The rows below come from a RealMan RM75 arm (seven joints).
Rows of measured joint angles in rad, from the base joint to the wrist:
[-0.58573 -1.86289 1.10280 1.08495 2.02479 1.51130 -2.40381]
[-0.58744 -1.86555 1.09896 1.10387 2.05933 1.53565 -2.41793]
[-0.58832 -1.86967 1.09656 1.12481 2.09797 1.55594 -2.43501]
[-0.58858 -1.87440 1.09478 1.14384 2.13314 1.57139 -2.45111]
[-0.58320 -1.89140 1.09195 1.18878 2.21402 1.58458 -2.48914]
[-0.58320 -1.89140 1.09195 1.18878 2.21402 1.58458 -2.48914]
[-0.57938 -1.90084 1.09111 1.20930 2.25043 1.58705 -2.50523]
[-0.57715 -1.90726 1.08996 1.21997 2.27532 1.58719 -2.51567]
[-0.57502 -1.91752 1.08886 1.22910 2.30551 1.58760 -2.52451]
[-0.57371 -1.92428 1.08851 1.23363 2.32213 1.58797 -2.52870]
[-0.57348 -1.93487 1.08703 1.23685 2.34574 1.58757 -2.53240]
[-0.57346 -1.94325 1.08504 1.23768 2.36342 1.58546 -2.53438]
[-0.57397 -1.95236 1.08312 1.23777 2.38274 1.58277 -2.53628]
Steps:
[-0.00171 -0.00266 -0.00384 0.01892 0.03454 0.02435 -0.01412]
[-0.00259 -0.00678 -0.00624 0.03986 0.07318 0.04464 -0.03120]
[-0.00285 -0.01151 -0.00802 0.05889 0.10835 0.06009 -0.04730]
[0.00253 -0.02851 -0.01085 0.10383 0.18923 0.07328 -0.08533]
[0.00253 -0.02851 -0.01085 0.10383 0.18923 0.07328 -0.08533]
[0.00635 -0.03795 -0.01169 0.12435 0.22564 0.07575 -0.10142]
[0.00858 -0.04437 -0.01284 0.13502 0.25053 0.07589 -0.11186]
[0.01071 -0.05463 -0.01394 0.14415 0.28072 0.07630 -0.12070]
[0.01202 -0.06139 -0.01429 0.14868 0.29734 0.07667 -0.12489]
[0.01225 -0.07198 -0.01577 0.15190 0.32095 0.07627 -0.12859]
[0.01227 -0.08036 -0.01776 0.15273 0.33863 0.07416 -0.13057]
[0.01176 -0.08947 -0.01968 0.15282 0.35795 0.07147 -0.13247]

